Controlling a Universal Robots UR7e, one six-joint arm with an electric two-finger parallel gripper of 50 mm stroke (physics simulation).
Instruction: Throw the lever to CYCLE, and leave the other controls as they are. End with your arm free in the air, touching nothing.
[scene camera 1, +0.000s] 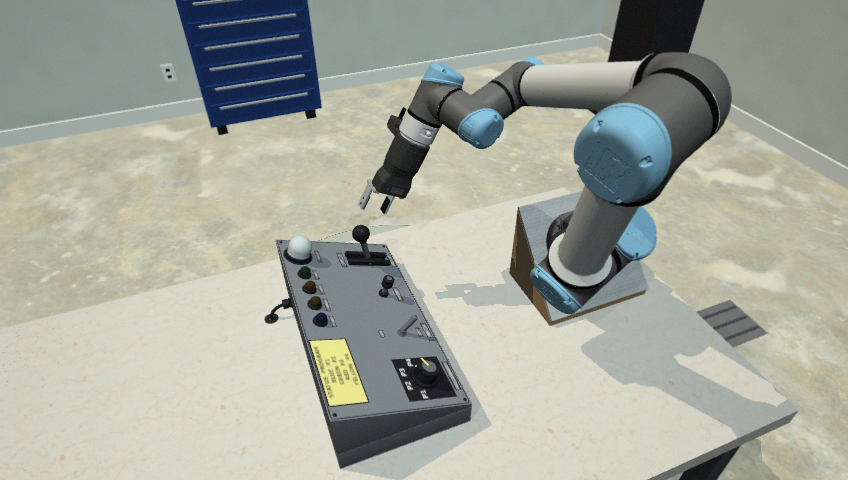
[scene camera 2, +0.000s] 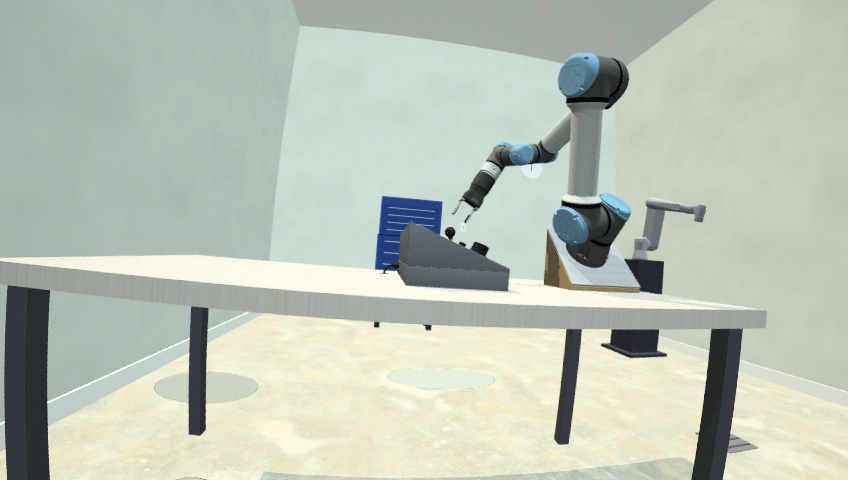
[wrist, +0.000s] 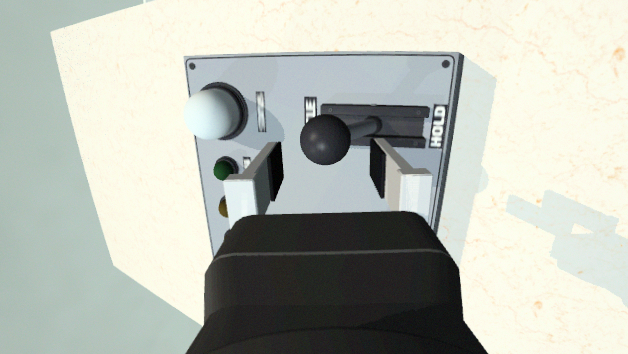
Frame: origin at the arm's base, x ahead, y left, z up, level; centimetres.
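Where they show: gripper, fingertip midpoint: (scene camera 1: 372, 209) (scene camera 2: 459, 218) (wrist: 326, 158); arm's base, link origin: (scene camera 2: 585, 252).
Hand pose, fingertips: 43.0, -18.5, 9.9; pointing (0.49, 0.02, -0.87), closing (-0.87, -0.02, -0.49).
Things, the pixels of their top centre, and the offset from my fingertips, as dx, dy, dz. "spot": a spot on its surface instead.
- black ball-topped lever, top centre: (wrist: 312, 145) (scene camera 1: 360, 226) (scene camera 2: 450, 226) +3.2, +0.4, -3.7
- CYCLE label, surface spot: (wrist: 310, 107) spot: +8.3, -1.3, -11.9
- white dome lamp, surface spot: (wrist: 212, 114) spot: +14.8, -1.2, -4.6
- small black-knobbed control, top centre: (scene camera 1: 384, 278) +2.0, +12.4, -9.5
- grey toggle, top centre: (scene camera 1: 408, 317) +1.2, +24.4, -10.1
- rotary knob, top centre: (scene camera 1: 427, 364) (scene camera 2: 480, 242) +2.3, +36.4, -10.3
- yellow note, surface spot: (scene camera 1: 338, 371) spot: +18.2, +32.9, -8.4
- cable, surface spot: (scene camera 1: 274, 311) spot: +25.7, +1.8, -20.4
The black ball-topped lever (scene camera 1: 360, 233) (scene camera 2: 450, 232) (wrist: 325, 139) stands in its slotted guide (scene camera 1: 357, 258) (wrist: 375, 111) at the far end of the grey control panel (scene camera 1: 351, 297) (scene camera 2: 452, 270) (wrist: 300, 75). In the wrist view the lever leans left, toward the CYCLE label (wrist: 310, 107), which its ball partly covers, and away from the HOLD label (wrist: 437, 126). My gripper (scene camera 1: 374, 208) (scene camera 2: 460, 217) (wrist: 326, 158) is open and empty. It hangs in the air above the ball, apart from the lever and the panel.
The panel also bears a white dome lamp (scene camera 1: 299, 248) (wrist: 212, 114), several small lamps, a small black-knobbed control (scene camera 1: 387, 281), a grey toggle (scene camera 1: 408, 324), a rotary knob (scene camera 1: 426, 371) (scene camera 2: 479, 248) and a yellow note (scene camera 1: 338, 371). A cable (scene camera 1: 274, 311) leaves its left side.
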